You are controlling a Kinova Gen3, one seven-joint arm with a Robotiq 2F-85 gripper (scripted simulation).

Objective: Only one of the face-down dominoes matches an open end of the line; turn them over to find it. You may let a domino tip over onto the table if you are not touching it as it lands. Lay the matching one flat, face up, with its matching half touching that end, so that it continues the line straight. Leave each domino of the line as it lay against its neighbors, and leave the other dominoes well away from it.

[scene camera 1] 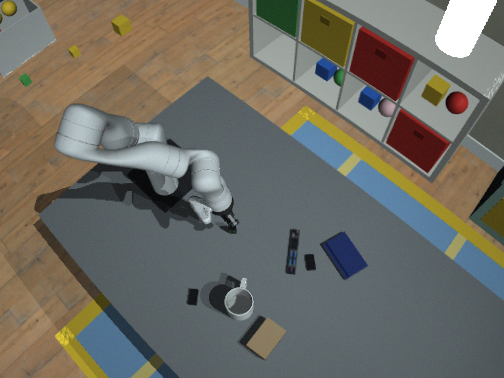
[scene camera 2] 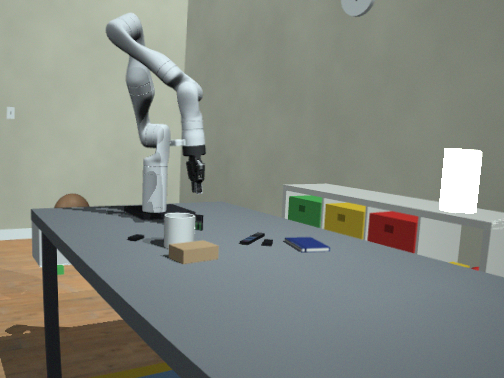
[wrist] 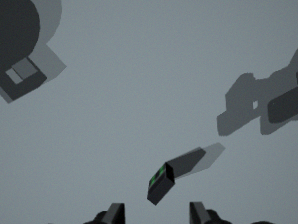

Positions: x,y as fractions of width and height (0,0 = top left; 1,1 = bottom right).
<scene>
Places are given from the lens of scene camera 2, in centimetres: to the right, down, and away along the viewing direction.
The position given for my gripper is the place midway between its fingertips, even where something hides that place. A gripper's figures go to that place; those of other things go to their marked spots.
my gripper (scene camera 2: 0.39,0.51): -18, 1, 158
white mug (scene camera 2: 0.36,0.61): -20, 11, 130
cardboard box (scene camera 2: 0.39,0.67): -14, 16, 119
</scene>
